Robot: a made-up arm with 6 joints. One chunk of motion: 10 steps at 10 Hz.
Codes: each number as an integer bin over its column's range. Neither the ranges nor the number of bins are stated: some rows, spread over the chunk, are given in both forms.
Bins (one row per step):
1: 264 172 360 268 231 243
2: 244 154 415 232 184 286
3: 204 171 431 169 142 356
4: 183 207 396 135 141 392
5: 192 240 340 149 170 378
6: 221 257 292 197 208 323
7: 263 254 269 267 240 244
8: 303 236 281 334 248 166
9: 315 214 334 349 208 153
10: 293 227 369 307 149 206
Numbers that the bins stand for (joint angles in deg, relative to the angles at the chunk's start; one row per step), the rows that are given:
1: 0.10 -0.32 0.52 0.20 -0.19 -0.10
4: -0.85 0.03 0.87 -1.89 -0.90 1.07
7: 0.09 0.49 -0.37 0.18 -0.12 -0.09
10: 0.44 0.22 0.61 0.81 -0.83 -0.39
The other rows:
2: -0.14 -0.49 1.06 -0.37 -0.56 0.24
3: -0.60 -0.33 1.22 -1.35 -0.89 0.79
5: -0.75 0.35 0.33 -1.67 -0.67 0.96
6: -0.41 0.51 -0.14 -0.92 -0.37 0.53
8: 0.56 0.31 -0.25 1.23 -0.06 -0.70
9: 0.70 0.09 0.27 1.46 -0.37 -0.80

